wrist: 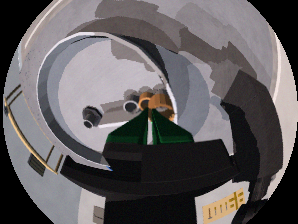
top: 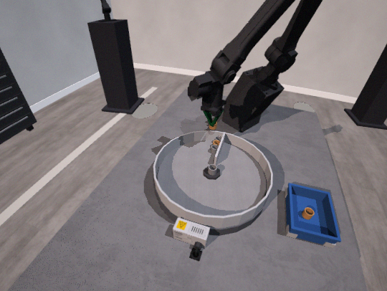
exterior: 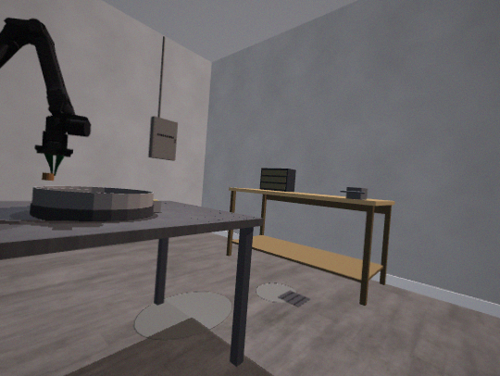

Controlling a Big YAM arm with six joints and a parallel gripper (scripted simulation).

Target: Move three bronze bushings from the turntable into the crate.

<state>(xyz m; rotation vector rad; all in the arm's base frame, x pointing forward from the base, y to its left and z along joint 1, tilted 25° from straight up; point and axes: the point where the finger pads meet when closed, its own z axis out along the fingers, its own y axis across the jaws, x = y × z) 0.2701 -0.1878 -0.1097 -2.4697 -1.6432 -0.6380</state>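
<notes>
My gripper is now 270 mm short of the blue crate, 370 mm to the right of it and 130 mm above it. The rest, counted from my hand: round turntable 170 mm ahead, 30 mm to the left, 100 mm below.
</notes>
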